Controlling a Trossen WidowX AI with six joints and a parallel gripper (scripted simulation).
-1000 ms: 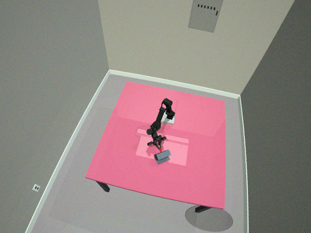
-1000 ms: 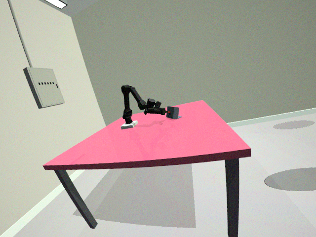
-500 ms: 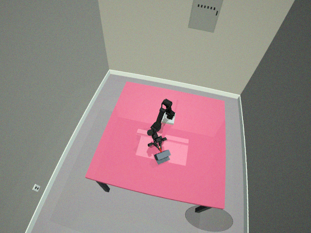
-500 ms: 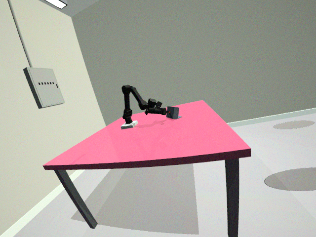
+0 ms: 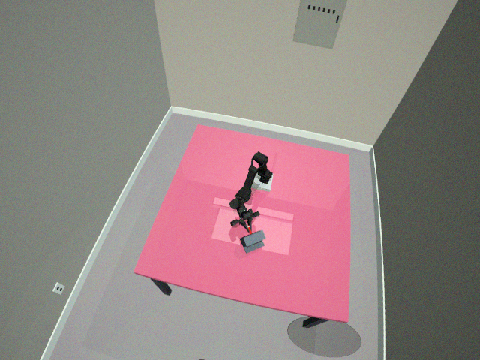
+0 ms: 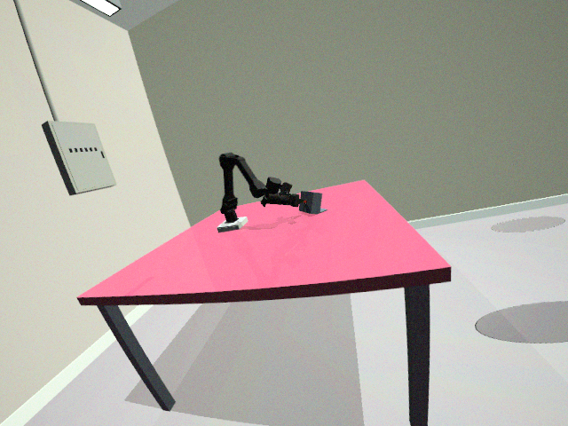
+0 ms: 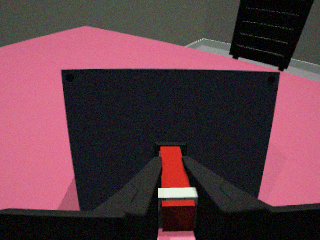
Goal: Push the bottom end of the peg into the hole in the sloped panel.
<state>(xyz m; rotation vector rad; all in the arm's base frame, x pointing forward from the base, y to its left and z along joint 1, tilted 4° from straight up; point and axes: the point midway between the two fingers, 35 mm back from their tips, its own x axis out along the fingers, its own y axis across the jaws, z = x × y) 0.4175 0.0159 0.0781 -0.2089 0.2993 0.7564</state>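
My gripper tip is now 1 cm to the left of the peg and 1 cm past it. Round my gripper tip: sloped panel: 3 cm to the left, 3 cm ahead, 2 cm below.
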